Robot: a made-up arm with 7 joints.
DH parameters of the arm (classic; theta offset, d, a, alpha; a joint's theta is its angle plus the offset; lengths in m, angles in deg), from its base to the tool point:
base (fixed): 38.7 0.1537 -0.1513 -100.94
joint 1: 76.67 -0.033 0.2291 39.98
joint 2: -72.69 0.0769 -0.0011 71
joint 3: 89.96 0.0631 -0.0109 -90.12
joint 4: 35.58 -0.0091 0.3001 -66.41
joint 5: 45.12 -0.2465 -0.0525 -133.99
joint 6: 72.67 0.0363 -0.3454 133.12
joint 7: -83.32 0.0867 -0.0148 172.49
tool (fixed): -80.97 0.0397 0 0
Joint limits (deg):
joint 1: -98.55..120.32
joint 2: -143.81..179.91
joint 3: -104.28..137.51
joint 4: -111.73..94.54
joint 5: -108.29..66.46
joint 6: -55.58..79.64
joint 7: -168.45..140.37
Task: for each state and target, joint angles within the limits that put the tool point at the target. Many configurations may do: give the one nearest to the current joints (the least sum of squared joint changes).
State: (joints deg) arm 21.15 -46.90 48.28 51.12 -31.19 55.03 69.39
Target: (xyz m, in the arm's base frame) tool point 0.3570 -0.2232 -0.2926
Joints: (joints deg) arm 17.77 -50.92 42.36 64.37 -38.90 65.62 68.86
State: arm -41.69 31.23 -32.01 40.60 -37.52 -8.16 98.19
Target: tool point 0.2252 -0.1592 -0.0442
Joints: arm -36.98 23.15 -35.67 52.80 -52.94 -6.74 96.35
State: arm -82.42 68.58 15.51 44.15 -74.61 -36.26 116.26
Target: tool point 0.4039 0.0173 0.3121
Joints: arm -89.24 36.96 -11.44 75.26 -90.77 -30.63 113.61
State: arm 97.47 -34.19 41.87 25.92 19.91 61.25 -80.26
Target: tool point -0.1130 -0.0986 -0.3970
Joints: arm 60.98 -45.80 37.56 11.86 25.51 72.42 -79.28
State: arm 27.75 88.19 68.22 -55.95 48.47 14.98 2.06
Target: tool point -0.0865 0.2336 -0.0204
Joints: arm 12.58 83.25 72.24 -48.91 20.69 49.05 2.49
